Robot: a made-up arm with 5 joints. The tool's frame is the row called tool.
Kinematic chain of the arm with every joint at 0, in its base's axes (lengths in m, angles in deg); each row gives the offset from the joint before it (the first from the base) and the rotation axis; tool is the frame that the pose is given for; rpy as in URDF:
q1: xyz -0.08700 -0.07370 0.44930 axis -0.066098 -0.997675 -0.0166
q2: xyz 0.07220 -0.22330 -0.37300 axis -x
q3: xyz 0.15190 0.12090 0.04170 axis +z
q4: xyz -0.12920 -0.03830 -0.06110 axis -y
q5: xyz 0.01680 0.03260 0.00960 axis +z
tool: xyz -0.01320 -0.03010 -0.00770 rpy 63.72 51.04 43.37
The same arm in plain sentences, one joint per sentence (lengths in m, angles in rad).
The arm has five revolute joints in a row. What follows holds with every joint at zero, and every direction is one of the base frame's.
Joint 1 is mounted 0.087 m along -x and 0.0737 m along -y and 0.4493 m along +z from the base frame's origin and turns about the direction (-0.066098, -0.997675, -0.0166).
Joint 2 is mounted 0.0722 m along +x and 0.2233 m along -y and 0.373 m along -z from joint 1 and turns about -x.
Joint 3 is mounted 0.1519 m along +x and 0.1209 m along +y and 0.0417 m along +z from joint 2 and turns about +z.
Joint 4 is mounted 0.1292 m along -x and 0.0383 m along -y and 0.0611 m along -z from joint 3 and turns about -y.
Joint 5 is mounted 0.0168 m along +x and 0.0326 m along +y and 0.0096 m along +z from joint 4 and turns about +z.
The tool frame, which is the frame that the pose is given for, is mounted 0.0132 m along -x and 0.0301 m along -y and 0.0077 m along -z from joint 5; its axes are the base frame's turned by roll 1.1121, pitch 0.8908 and yaw 0.7569 rad (as in URDF: about the fixed x, then y, then z).

